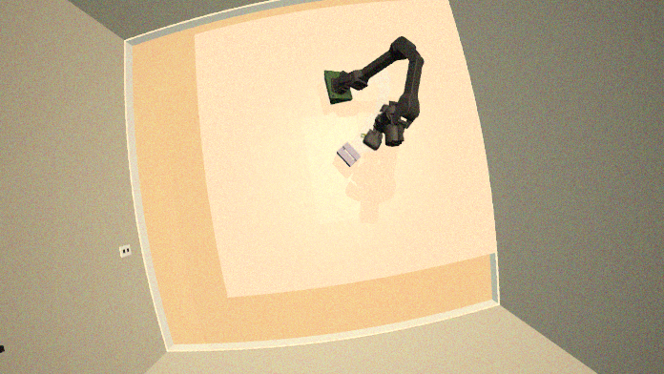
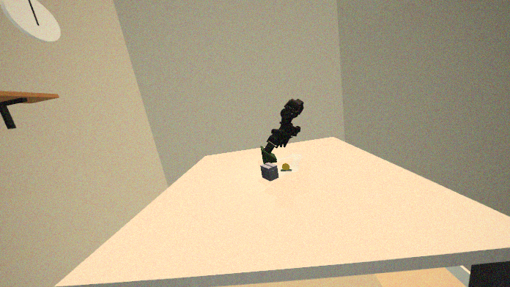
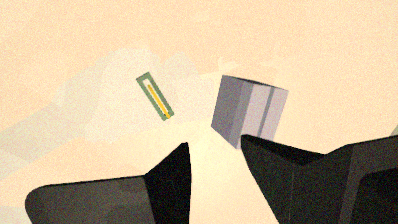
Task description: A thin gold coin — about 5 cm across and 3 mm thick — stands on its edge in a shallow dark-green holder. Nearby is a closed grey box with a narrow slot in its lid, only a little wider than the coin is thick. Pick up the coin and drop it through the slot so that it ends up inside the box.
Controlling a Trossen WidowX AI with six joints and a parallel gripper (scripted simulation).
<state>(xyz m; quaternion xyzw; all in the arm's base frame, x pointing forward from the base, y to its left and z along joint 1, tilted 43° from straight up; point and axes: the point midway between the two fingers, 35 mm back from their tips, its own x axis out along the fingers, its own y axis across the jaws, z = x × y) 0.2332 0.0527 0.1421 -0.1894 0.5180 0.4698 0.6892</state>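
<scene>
Now: gripper tip 1 cm past the gold coin and 13 cm above it.
</scene>
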